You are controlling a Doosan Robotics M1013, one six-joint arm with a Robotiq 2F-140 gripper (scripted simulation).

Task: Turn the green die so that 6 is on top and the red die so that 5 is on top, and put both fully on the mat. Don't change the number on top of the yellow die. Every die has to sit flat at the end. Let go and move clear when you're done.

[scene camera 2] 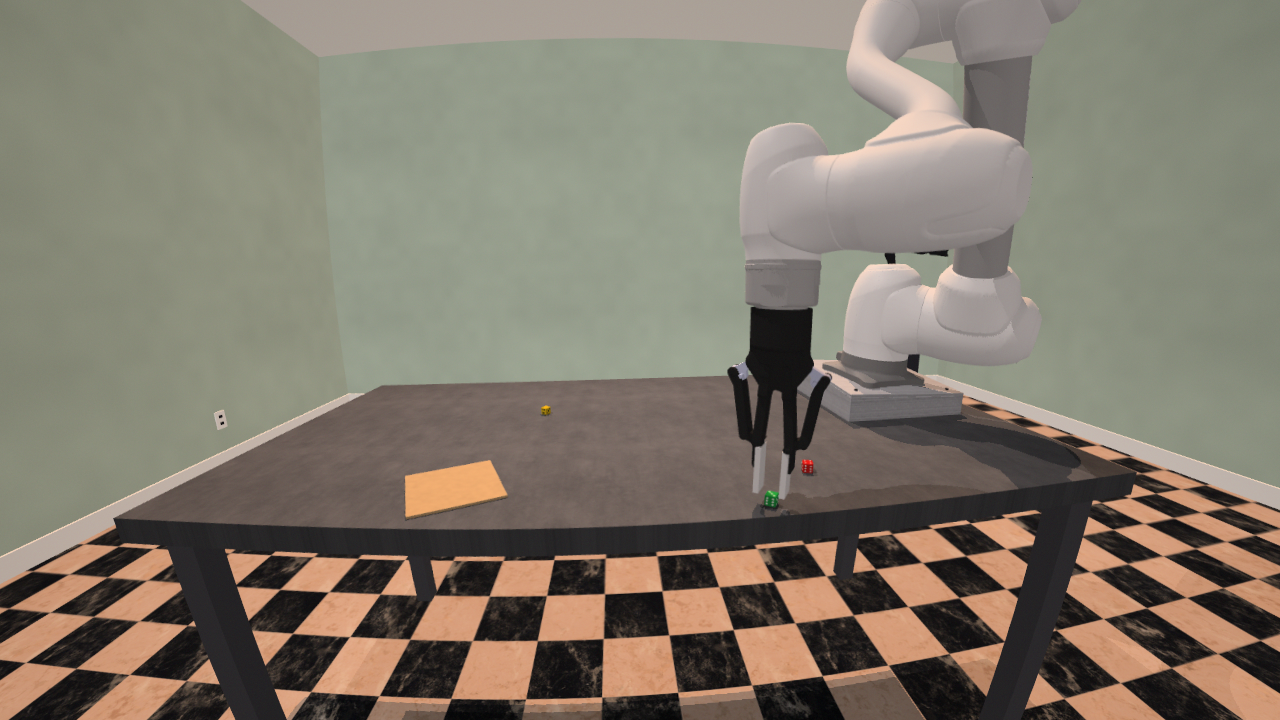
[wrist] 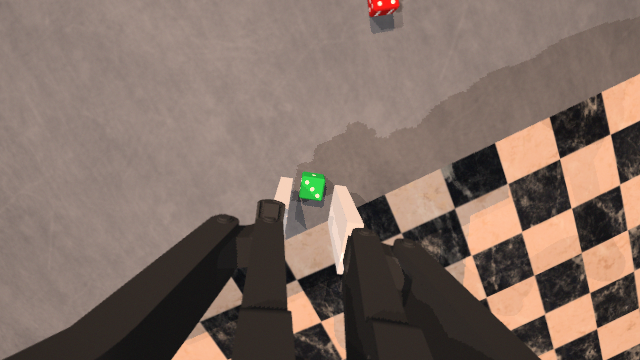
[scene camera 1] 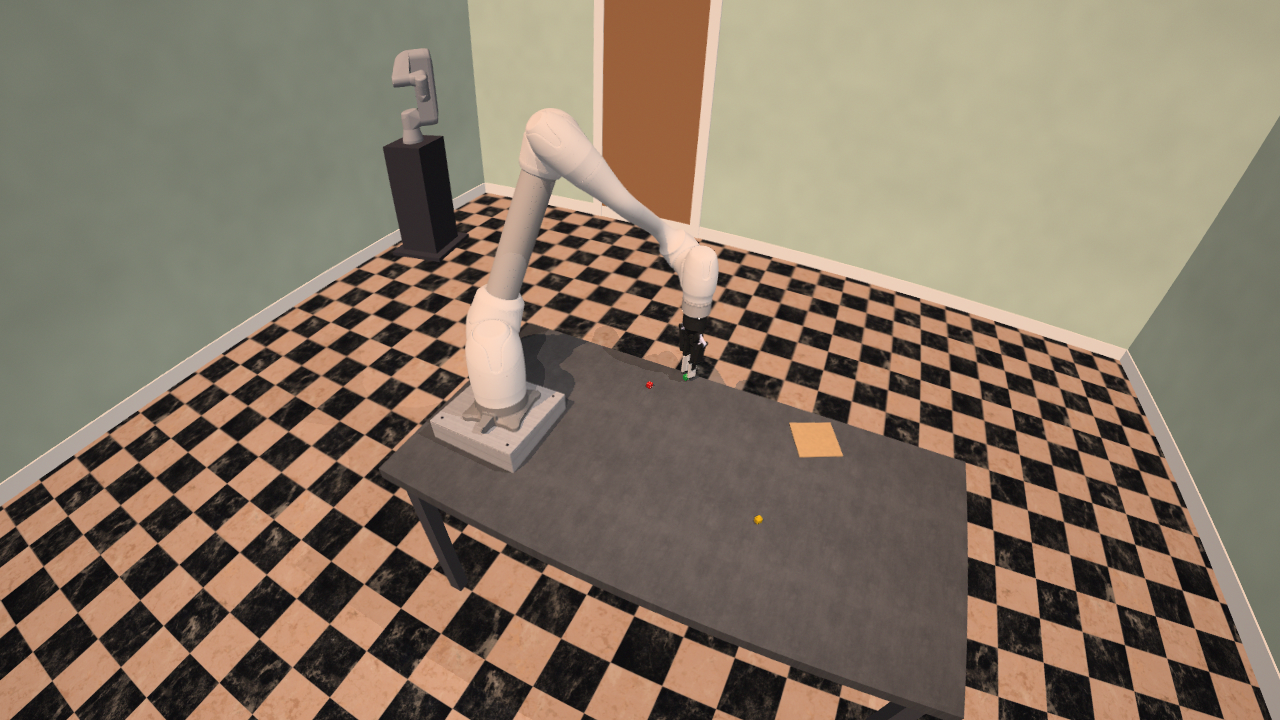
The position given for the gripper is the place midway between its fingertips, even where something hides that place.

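Observation:
Orange mat [scene camera 2: 426, 493] visible, likewise the orange mat [scene camera 1: 811, 439]; in the wrist view the mat is out of frame. The gripper [scene camera 2: 770, 491] appears too, with further views of the gripper [scene camera 1: 688, 373] and of the gripper [wrist: 310, 200].

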